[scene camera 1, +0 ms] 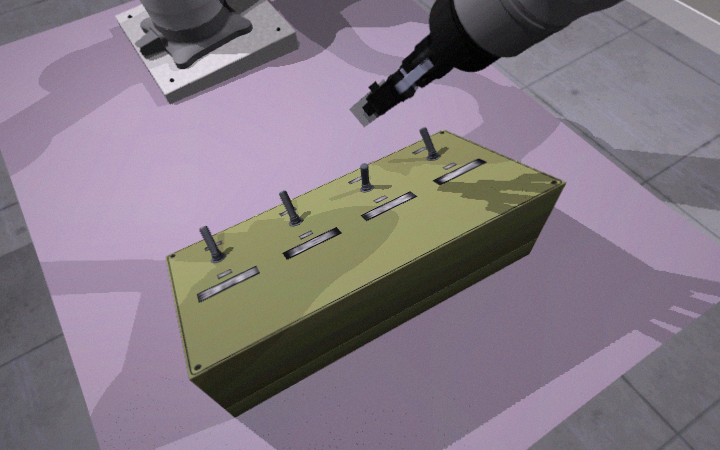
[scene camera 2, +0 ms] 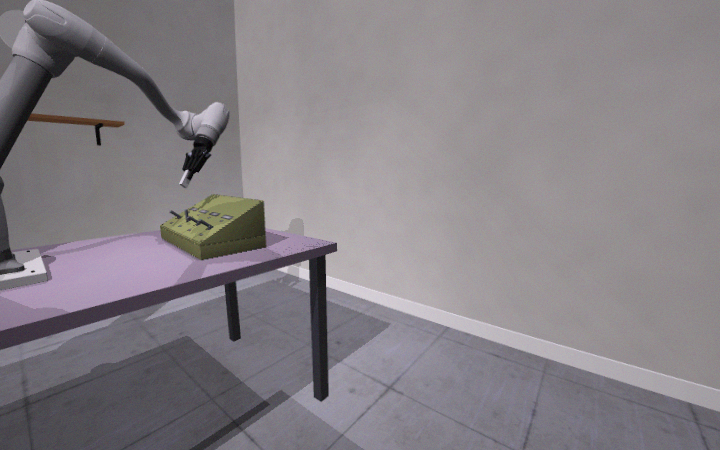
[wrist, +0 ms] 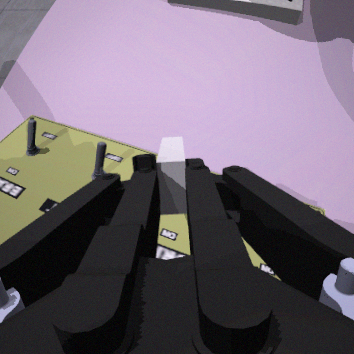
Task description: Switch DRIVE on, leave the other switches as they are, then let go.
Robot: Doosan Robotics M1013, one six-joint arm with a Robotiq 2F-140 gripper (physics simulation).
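Pixels of known places: gripper, fingertip midpoint: (scene camera 1: 360, 115) (scene camera 2: 183, 186) (wrist: 173, 155); arm's base, link origin: (scene camera 1: 197, 28).
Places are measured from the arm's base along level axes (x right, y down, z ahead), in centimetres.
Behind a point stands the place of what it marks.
Note:
The DRIVE switch (scene camera 1: 364, 177) {x 2.7, y -8.9, z 60.2 cm} (scene camera 2: 186, 215) {x 2.7, y -8.4, z 59.5 cm} is the third lever from the left in scene camera 1. It leans toward its name plate (scene camera 1: 389, 205) {x 3.5, y -9.3, z 66.7 cm}, on the ON side, unlike the other levers, which lean toward the panel's far edge. In the wrist view my fingers hide this lever; its ON label (wrist: 168, 234) {x 3.1, y -8.2, z 64.4 cm} shows between them. My gripper (scene camera 1: 361, 112) {x 2.3, y -20.6, z 59.5 cm} (scene camera 2: 184, 183) {x 2.3, y -20.6, z 59.5 cm} (wrist: 173, 155) {x 2.3, y -20.6, z 59.5 cm} is shut and empty. It is above and beyond the panel's far edge, apart from every lever. The olive panel box (scene camera 1: 339, 265) {x 15.6, y -12.6, z 71.1 cm} (scene camera 2: 233, 228) {x 33.9, y -6.0, z 60.2 cm} stands on the table.
The other levers are the leftmost (scene camera 1: 210, 244) {x 25.9, y -8.1, z 54.9 cm} (wrist: 32, 136) {x 25.2, y -8.1, z 54.6 cm}, the second (scene camera 1: 290, 208) {x 14.0, y -8.1, z 57.1 cm} (wrist: 100, 159) {x 13.6, y -8.3, z 56.7 cm} and the rightmost (scene camera 1: 427, 144) {x -9.2, y -8.0, z 61.2 cm}. The arm's white base plate (scene camera 1: 233, 63) {x -0.2, y 0.4, z 14.2 cm} (scene camera 2: 37, 271) {x 12.2, y 0.7, z 11.0 cm} stands on the pink table (scene camera 1: 132, 175) {x 28.5, y 3.4, z 24.6 cm} (scene camera 2: 132, 265) {x 18.4, y 3.4, z 32.4 cm}. A wall shelf (scene camera 2: 79, 120) is behind the arm.

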